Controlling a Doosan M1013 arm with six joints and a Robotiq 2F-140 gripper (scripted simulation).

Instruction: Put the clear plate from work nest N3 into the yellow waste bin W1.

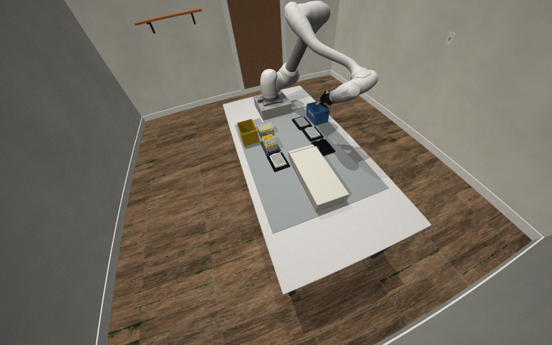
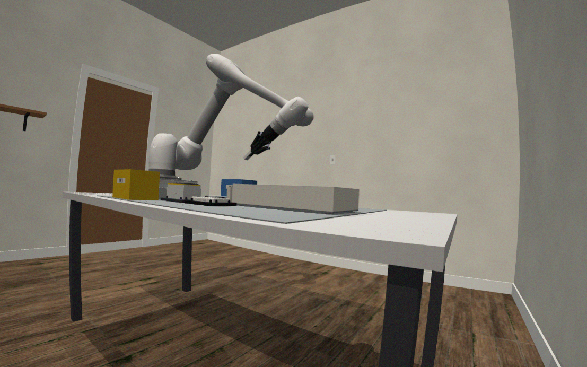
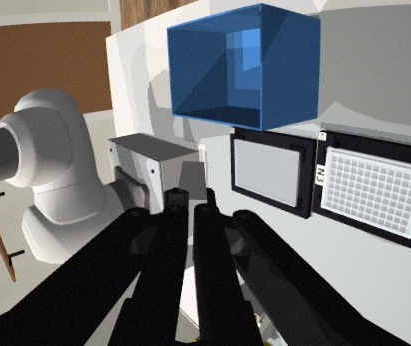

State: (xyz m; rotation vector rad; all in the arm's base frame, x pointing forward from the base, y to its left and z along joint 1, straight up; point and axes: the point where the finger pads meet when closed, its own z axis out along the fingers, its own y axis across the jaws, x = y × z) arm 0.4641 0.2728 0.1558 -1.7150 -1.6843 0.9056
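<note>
Now: hand 24 cm above the clear plate, 6 cm to the left of it and 4 cm short of it. Also, from my hand: yellow tip rack: 44 cm to the right, 20 cm below, 6 cm ahead; blue bin: 22 cm below, 15 cm behind, 7 cm to the left; long box: 42 cm ahead, 23 cm to the right, 22 cm below.
</note>
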